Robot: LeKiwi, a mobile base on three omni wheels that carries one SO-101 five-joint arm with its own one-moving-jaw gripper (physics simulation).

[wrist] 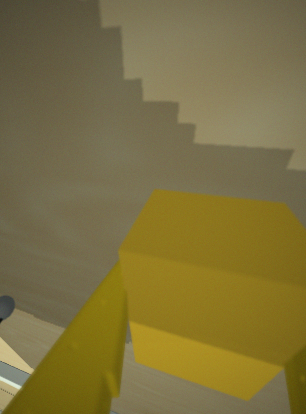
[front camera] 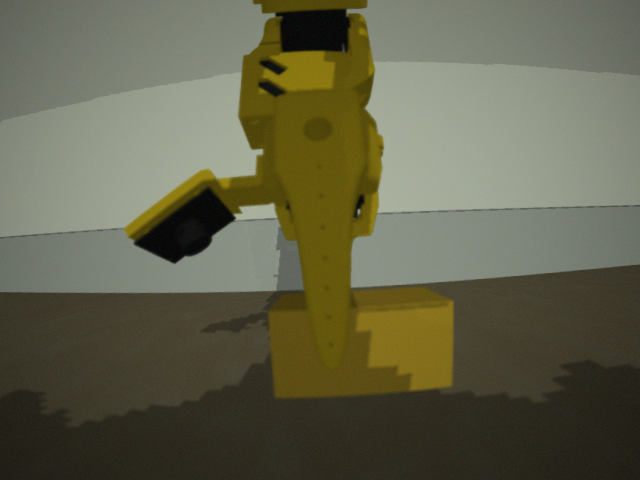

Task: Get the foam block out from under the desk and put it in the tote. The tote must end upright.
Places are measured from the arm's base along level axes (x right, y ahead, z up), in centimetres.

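Pixels of known places: hand, tool point: (wrist: 143,259) (front camera: 332,356).
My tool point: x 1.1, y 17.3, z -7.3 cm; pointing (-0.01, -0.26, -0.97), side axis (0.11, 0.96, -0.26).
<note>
Ahead of a thing's pixels: the offset from my tool point to its top centre. "*": to the spot under its first point. Level surfaces: height alone.
The yellow foam block {dx +1.3, dy +2.2, dz +1.8 cm} (front camera: 413,335) (wrist: 210,230) is in the lower middle of the front view, with one jaw in front of its face. In the wrist view it fills the lower right. My gripper (front camera: 332,361) (wrist: 207,310) is shut on the block, with one jaw against its left side and the other at its lower right side. The block hides parts of the jaws in the wrist view. Whether the block touches the floor is hard to tell. The tote does not show in either view.
The brown floor {dz -1.7 cm} (front camera: 129,361) (wrist: 65,150) carries jagged shadows. A pale grey-blue upright band {* dx +23.1, dy +29.3, dz +2.9 cm} (front camera: 491,242) crosses behind the arm, with a lighter surface (front camera: 491,139) above it. A dark rounded thing (wrist: 6,307) shows at the wrist view's left edge, above a pale strip (wrist: 12,377).
</note>
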